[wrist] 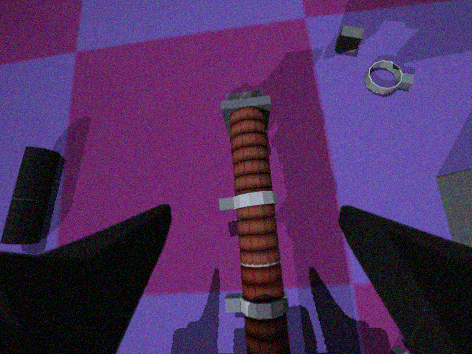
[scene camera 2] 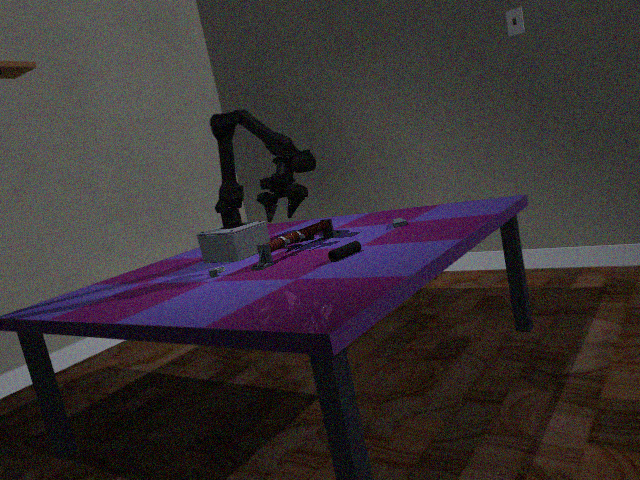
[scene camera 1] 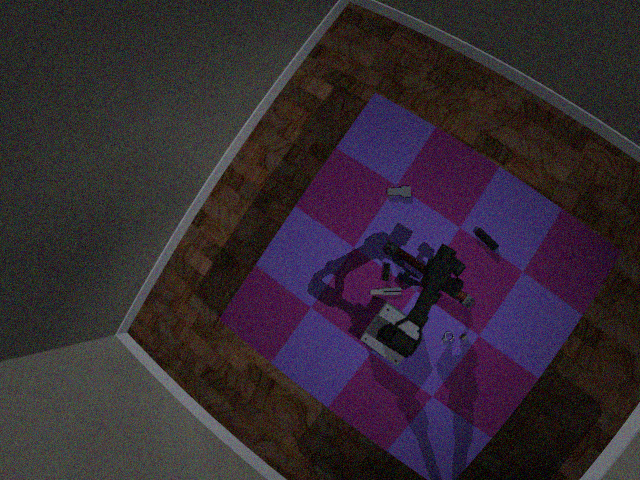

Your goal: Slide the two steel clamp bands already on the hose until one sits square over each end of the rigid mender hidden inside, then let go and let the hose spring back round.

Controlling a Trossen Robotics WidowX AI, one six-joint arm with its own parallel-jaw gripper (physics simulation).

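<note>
The ribbed orange-brown hose (scene camera 1: 410, 259) (scene camera 2: 312, 230) (wrist: 256, 225) runs between two grey holders. In the wrist view, its far end sits in one holder (wrist: 245, 104). One steel band (wrist: 255, 200) is around the hose's middle stretch, looking nearly square across it. The other steel band (wrist: 264, 308) is around the hose lower in that view. A thin white ring line (wrist: 260, 265) crosses the hose between them. The mender inside is hidden. My gripper (scene camera 2: 280, 218) (wrist: 255, 213) is open above the hose, its fingers apart on either side and touching neither band.
A black cylinder (scene camera 1: 485, 238) (scene camera 2: 344, 251) (wrist: 32, 196) lies beside the hose. A loose steel ring clamp (wrist: 382, 91) and a small block (wrist: 353, 33) lie near the holder's side. A grey block (scene camera 1: 399, 191) (scene camera 2: 399, 222) and a pale two-pronged piece (scene camera 1: 386, 291) lie elsewhere. The arm's base box (scene camera 2: 227, 248) stands close by.
</note>
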